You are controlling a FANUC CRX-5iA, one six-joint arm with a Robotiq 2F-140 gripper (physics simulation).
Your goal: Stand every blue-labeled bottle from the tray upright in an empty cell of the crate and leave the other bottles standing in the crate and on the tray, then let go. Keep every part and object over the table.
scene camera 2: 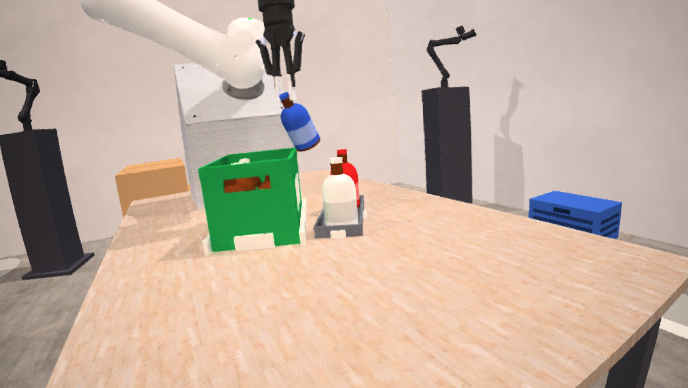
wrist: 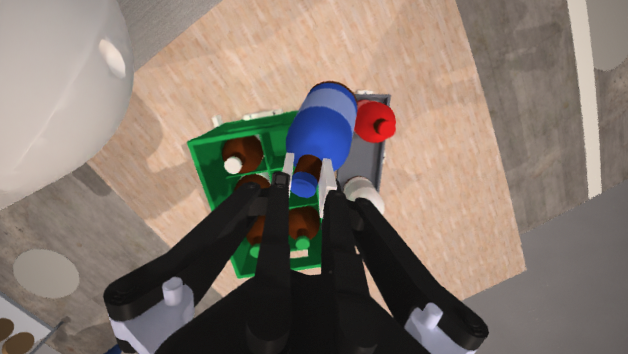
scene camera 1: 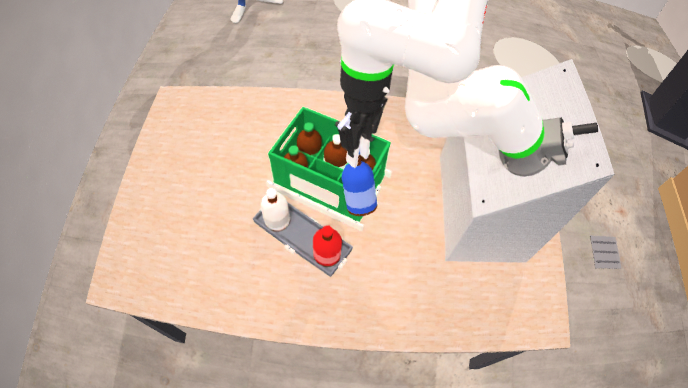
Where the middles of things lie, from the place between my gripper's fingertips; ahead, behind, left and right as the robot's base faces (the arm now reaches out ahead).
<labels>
Now: hand 2 cm past the blue-labeled bottle (scene camera 1: 358,183), 3 cm to the right of it and 6 cm above it. The rest, counted from my hand: red bottle (scene camera 1: 327,242): 2 cm ahead, 13 cm to the left, 22 cm below; white bottle (scene camera 2: 338,190): 19 cm ahead, 8 cm to the left, 22 cm below.
</labels>
